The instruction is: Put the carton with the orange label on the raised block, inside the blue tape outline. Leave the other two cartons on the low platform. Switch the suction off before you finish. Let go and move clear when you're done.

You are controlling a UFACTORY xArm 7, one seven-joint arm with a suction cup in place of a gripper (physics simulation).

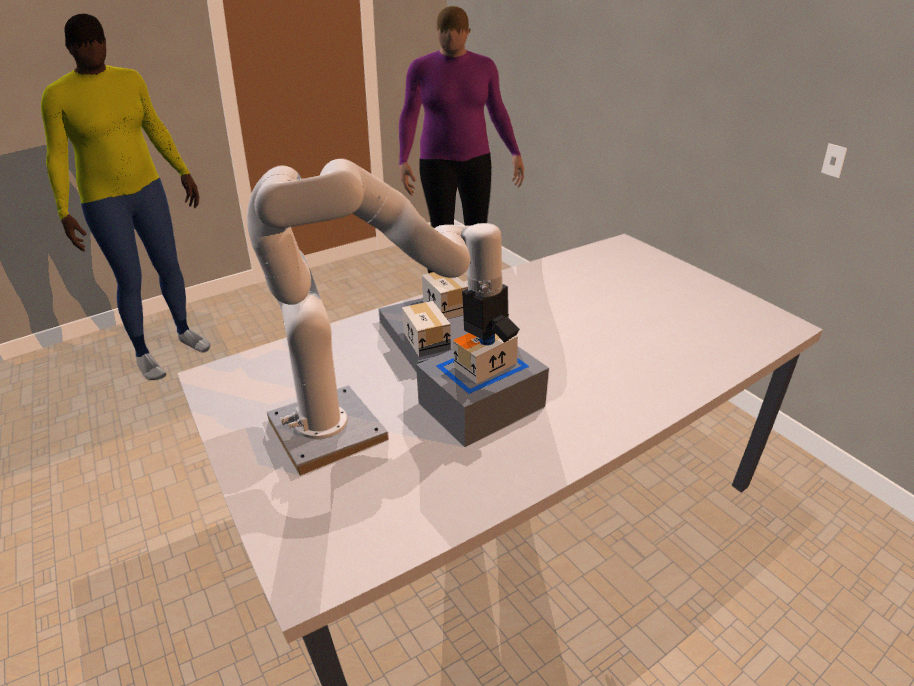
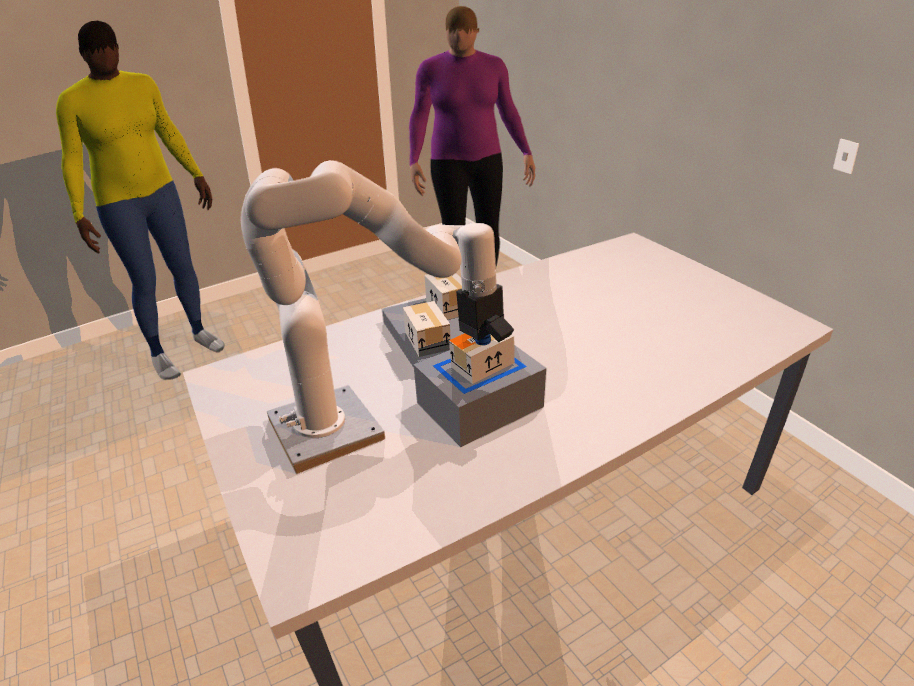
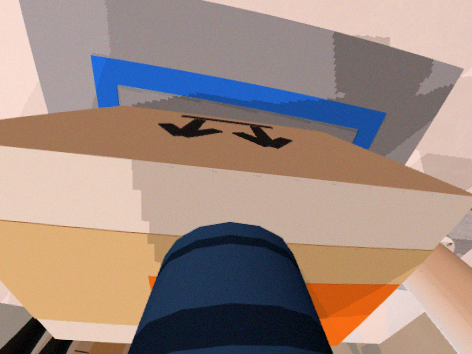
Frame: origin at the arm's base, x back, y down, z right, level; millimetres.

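Where they show: hand at its tool point: point(image 1: 487, 345) point(image 2: 483, 345) point(image 3: 229, 238); arm's base at its link origin: point(image 1: 321, 422) point(image 2: 319, 421).
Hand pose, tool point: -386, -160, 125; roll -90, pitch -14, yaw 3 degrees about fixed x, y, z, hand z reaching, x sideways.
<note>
Things, the pixels of their centre, and the offset from my tool point, as dx, dy, dz. Level surfaces: height alone.
- carton with the orange label, body centre: point(image 3: 218, 213) point(image 2: 482, 351) point(image 1: 485, 351) -4, +26, -12
- raised grey block at the middle of its body: point(image 3: 232, 157) point(image 2: 479, 386) point(image 1: 482, 386) +2, +127, -15
- far carton at the middle of its body: point(image 1: 445, 294) point(image 2: 447, 294) point(image 3: 121, 338) -120, +93, -421
- low platform at the middle of its body: point(image 1: 435, 330) point(image 2: 437, 330) -49, +163, -353
- table at its surface level: dy +187
The carton with the orange label point(image 1: 505, 355) point(image 2: 502, 354) point(image 3: 250, 200) is upright at the raised grey block point(image 1: 505, 419) point(image 2: 502, 419) point(image 3: 200, 45), within the blue tape outline point(image 1: 455, 378) point(image 2: 450, 377) point(image 3: 200, 85) as far as its edges show. A small gap under it cannot be ruled out. My suction cup point(image 1: 485, 338) point(image 2: 483, 338) point(image 3: 230, 285) is pressed on its top, beside and partly over the label, and holds it. The near carton point(image 1: 425, 319) point(image 2: 426, 319) and the far carton point(image 1: 442, 293) point(image 2: 444, 293) stand on the low platform point(image 1: 393, 313) point(image 2: 397, 317).
The low platform adjoins the back of the raised block. The near carton stands close beside the held one. The arm's base plate point(image 1: 354, 424) point(image 2: 354, 424) is at the left of the table point(image 1: 627, 369) point(image 2: 627, 369). Two people stand behind the table.
</note>
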